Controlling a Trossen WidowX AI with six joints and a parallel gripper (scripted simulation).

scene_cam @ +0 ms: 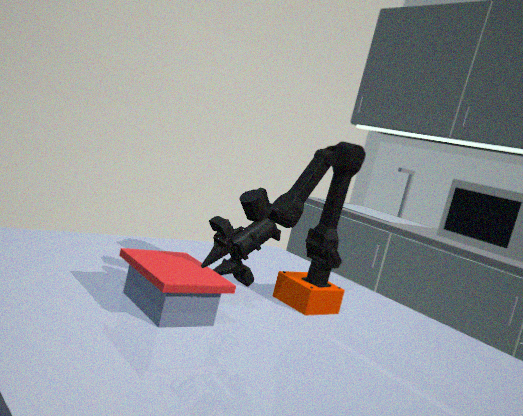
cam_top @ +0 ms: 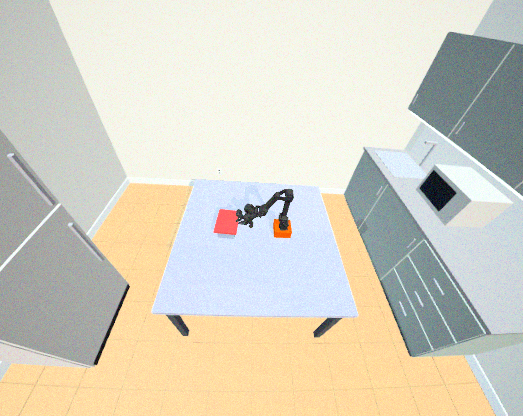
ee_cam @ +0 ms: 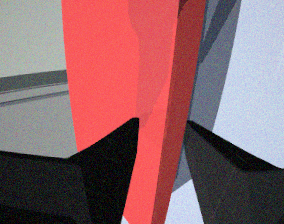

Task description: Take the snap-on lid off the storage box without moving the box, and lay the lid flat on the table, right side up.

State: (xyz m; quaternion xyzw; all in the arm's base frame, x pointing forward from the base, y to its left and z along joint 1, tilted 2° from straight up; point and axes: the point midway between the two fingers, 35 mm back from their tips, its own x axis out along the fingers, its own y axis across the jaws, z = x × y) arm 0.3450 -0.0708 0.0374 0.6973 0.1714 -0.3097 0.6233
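Right now the red lid is 70 mm ahead of my gripper tip and 20 mm to the right of it. Also, from my gripper tip: grey storage box (70 mm ahead, 40 mm below, 20 mm to the right).
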